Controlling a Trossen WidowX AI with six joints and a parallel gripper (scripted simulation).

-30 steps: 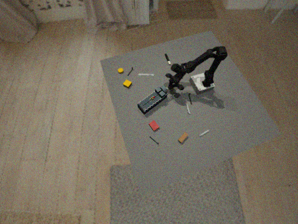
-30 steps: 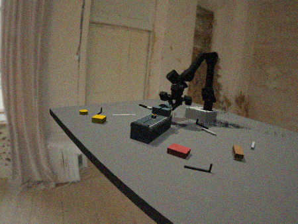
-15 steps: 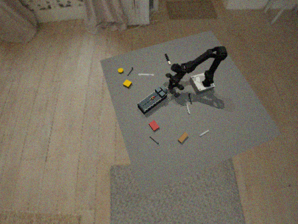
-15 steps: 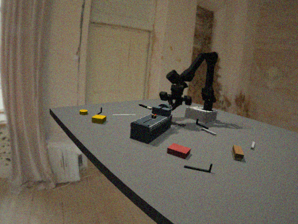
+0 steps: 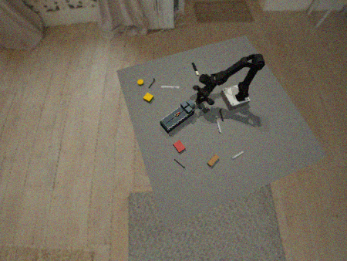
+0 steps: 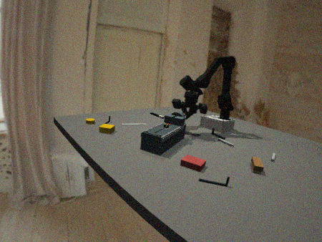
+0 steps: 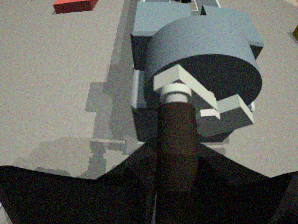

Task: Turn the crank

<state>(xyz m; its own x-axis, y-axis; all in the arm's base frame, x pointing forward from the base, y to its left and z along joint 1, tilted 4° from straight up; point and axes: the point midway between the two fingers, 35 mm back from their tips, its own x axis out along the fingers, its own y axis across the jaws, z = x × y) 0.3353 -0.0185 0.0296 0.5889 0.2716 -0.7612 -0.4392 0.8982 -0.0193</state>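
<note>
My gripper tip is 2 cm below the dark handle, 1 cm to the left of it and 1 cm past it. Also, from my gripper tip: red pointer (14 cm ahead, 5 cm to the left); yellow block (34 cm ahead, 18 cm to the right, 7 cm below); red block (27 cm to the left, 19 cm ahead, 8 cm below).
</note>
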